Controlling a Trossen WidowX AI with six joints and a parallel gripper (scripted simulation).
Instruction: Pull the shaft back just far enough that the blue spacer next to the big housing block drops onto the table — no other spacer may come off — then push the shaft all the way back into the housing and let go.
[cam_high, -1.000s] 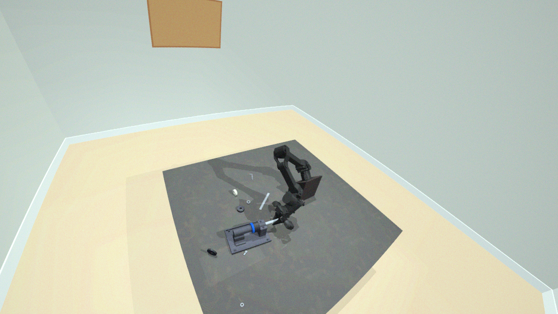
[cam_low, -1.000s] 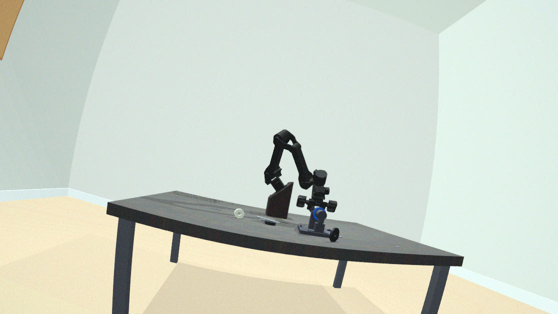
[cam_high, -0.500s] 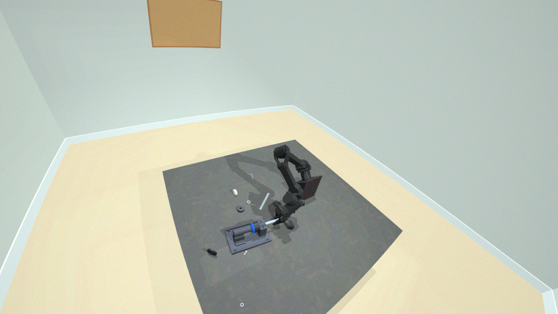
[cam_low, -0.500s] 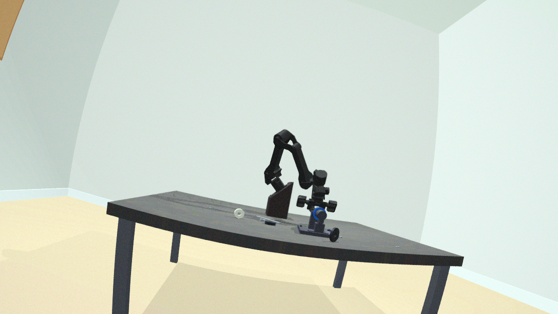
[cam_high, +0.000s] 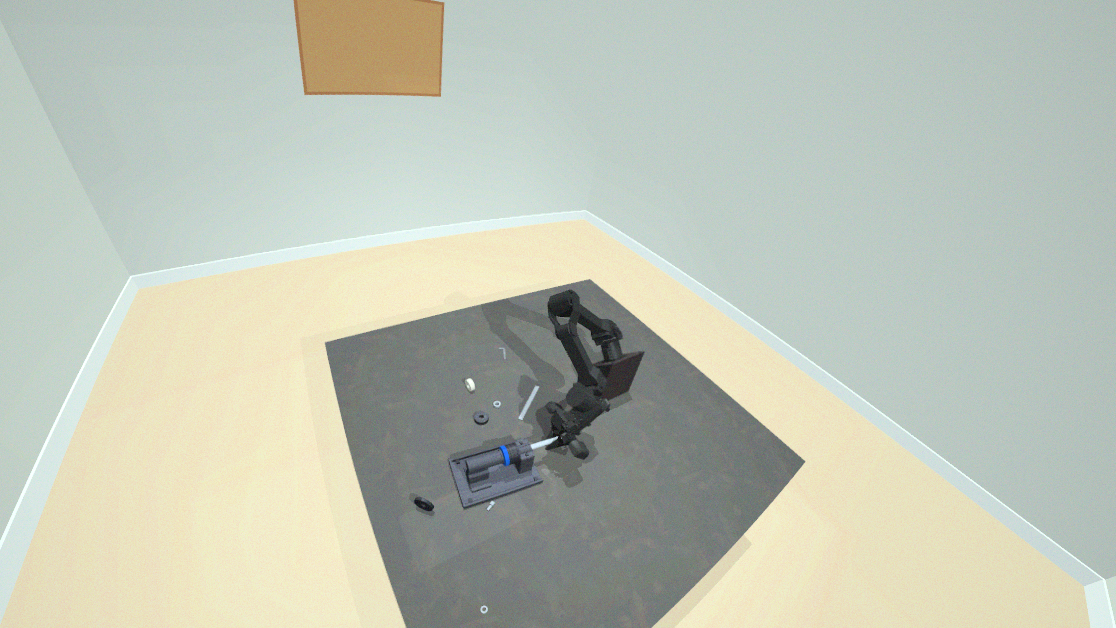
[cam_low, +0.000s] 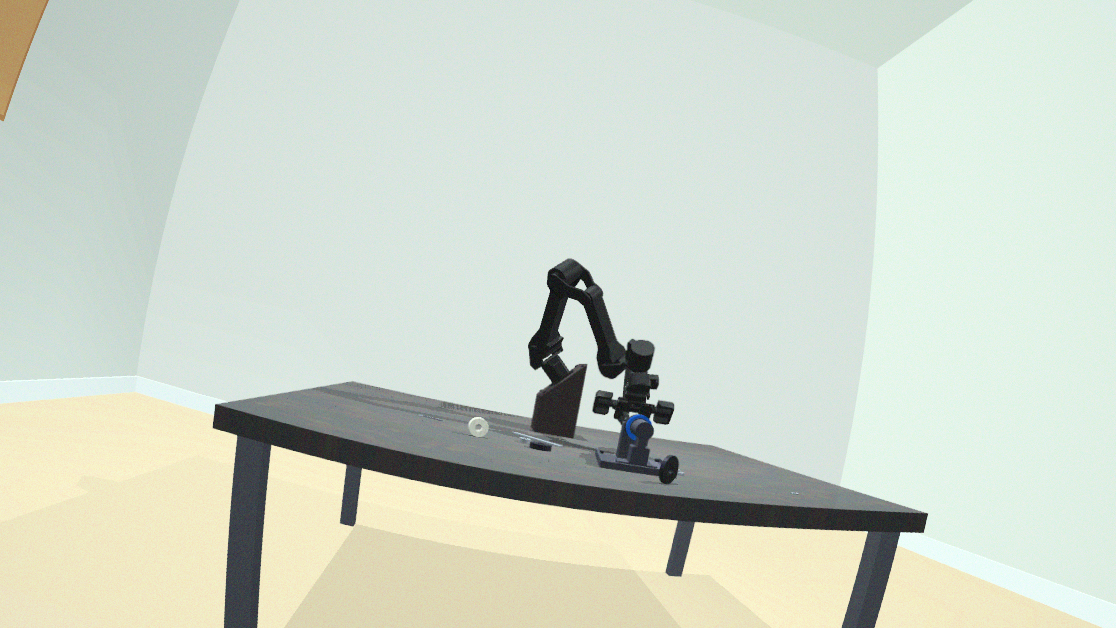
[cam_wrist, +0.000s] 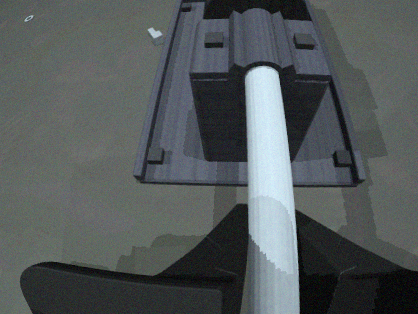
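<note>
Right now my gripper tip is 5 cm short of the shaft, 1 cm to the left of it and 2 cm below it. The rest, counted from my gripper tip: blue spacer: 12 cm ahead, 3 cm to the right, 2 cm above; white ring: 4 cm ahead, 35 cm to the right, 3 cm below; bolt: 21 cm ahead, 4 cm to the left, 5 cm below.
</note>
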